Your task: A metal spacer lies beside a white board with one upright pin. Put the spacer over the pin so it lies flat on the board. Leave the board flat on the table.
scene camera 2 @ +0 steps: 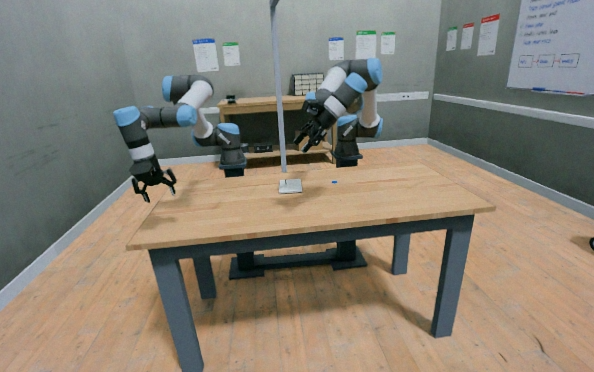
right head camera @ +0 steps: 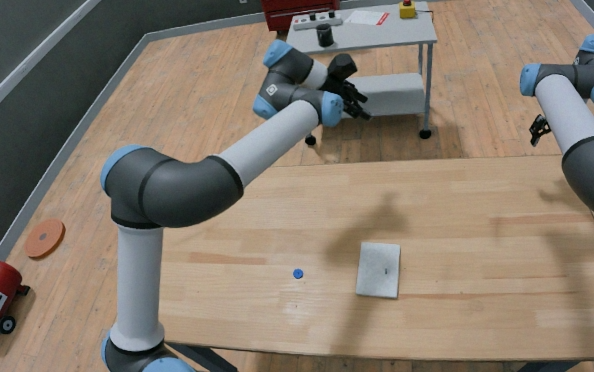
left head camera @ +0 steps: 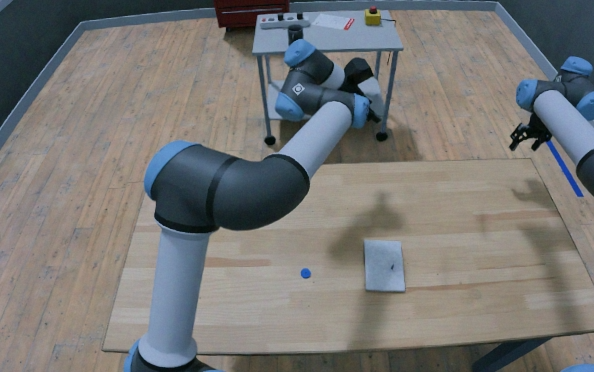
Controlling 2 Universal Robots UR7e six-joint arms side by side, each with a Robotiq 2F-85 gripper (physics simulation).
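Frame: origin at the left arm's base, x right, y ahead, z up, level; centimetres.
Seen in the pictures: left gripper, between the fingertips: (scene camera 2: 298,147) (right head camera: 368,109) (left head camera: 374,112); right gripper, between the fingertips: (scene camera 2: 161,198) (right head camera: 546,144) (left head camera: 522,149); left arm's base, origin of its link: (scene camera 2: 346,153); right arm's base, origin of its link: (scene camera 2: 233,161).
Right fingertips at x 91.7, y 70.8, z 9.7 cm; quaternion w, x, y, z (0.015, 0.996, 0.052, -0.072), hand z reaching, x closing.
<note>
Pixels of each thing's top centre, then the offset from my right fingertips to it. Level surfaces: height alone.
- small blue disc, centre of its top: (right head camera: 297,273) (left head camera: 305,272) (scene camera 2: 334,181) dy -32.9, dx -74.1, dz -13.0 cm
- white board, centre of its top: (right head camera: 378,263) (left head camera: 385,260) (scene camera 2: 290,180) dy -32.0, dx -51.2, dz -9.5 cm
- wooden table, height of its surface: dz -13.5 cm
The spacer, a small blue disc (left head camera: 305,273) (right head camera: 298,273) (scene camera 2: 334,182), lies flat on the table, apart from the board. The white board (left head camera: 376,277) (right head camera: 371,282) (scene camera 2: 291,189) lies flat. Its thin dark pin (left head camera: 392,267) (right head camera: 386,271) (scene camera 2: 286,182) stands upright, off the board's centre. My left gripper (right head camera: 368,108) (scene camera 2: 301,146) is open and empty, high above the table; in the left head view its arm mostly hides it. My right gripper (left head camera: 523,147) (scene camera 2: 160,196) is open and empty, raised by the table's edge at the left of the scene view.
The wooden table (left head camera: 450,320) (right head camera: 450,330) (scene camera 2: 380,210) carries the board and spacer. A grey cart (left head camera: 330,46) (right head camera: 370,42) with a dark mug (left head camera: 295,33) (right head camera: 325,35) stands beyond it. A grey post (scene camera 2: 278,75) rises behind the table in the scene view.
</note>
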